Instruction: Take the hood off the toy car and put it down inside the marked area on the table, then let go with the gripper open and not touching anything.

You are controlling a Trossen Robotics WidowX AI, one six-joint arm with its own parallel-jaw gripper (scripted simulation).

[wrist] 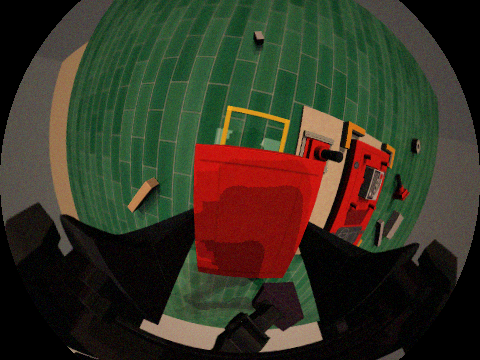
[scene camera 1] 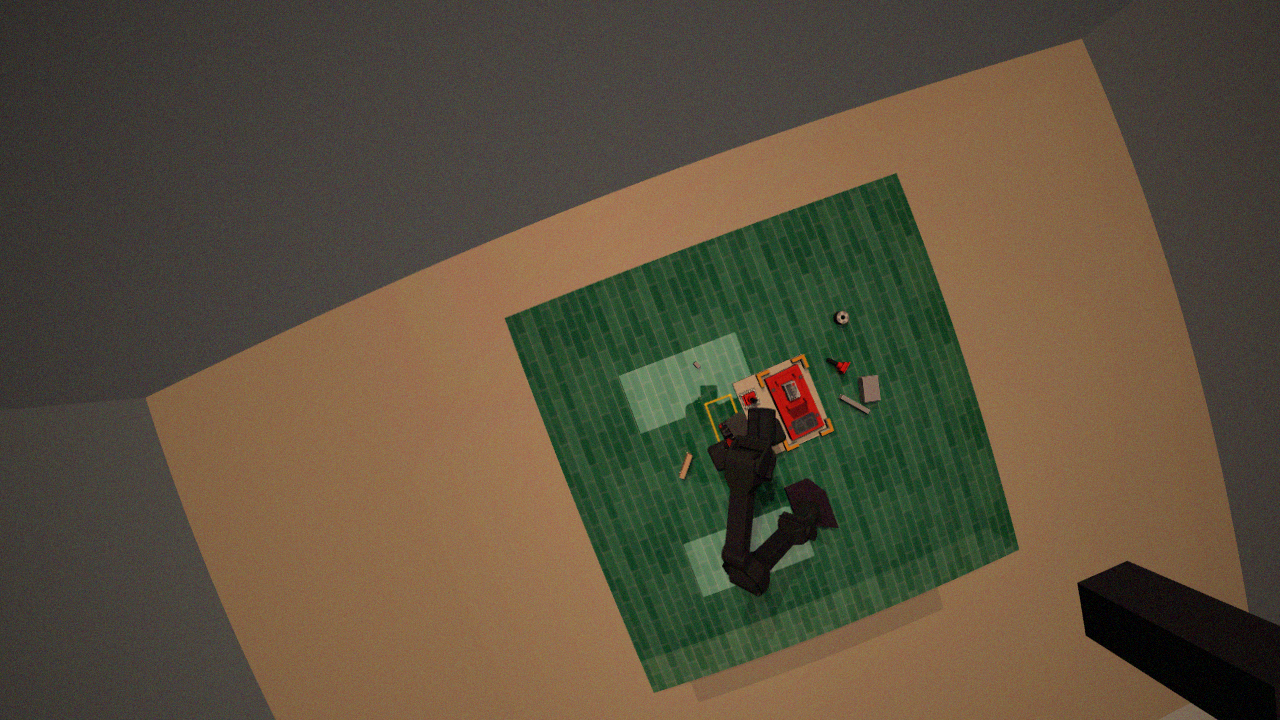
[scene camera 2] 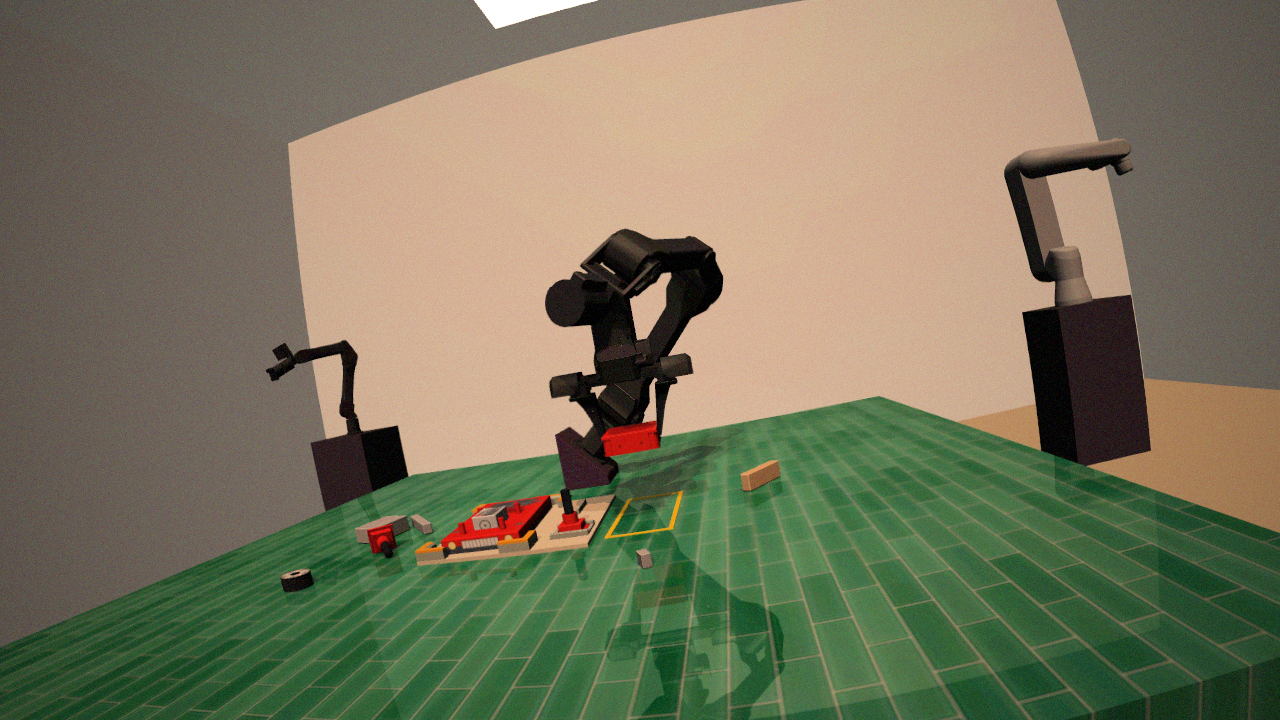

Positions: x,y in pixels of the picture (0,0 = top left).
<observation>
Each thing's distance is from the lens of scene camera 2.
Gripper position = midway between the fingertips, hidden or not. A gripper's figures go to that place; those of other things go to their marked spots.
my gripper (scene camera 2: 633,439): 0.81 m
red hood (scene camera 2: 627,439): 0.76 m
</observation>
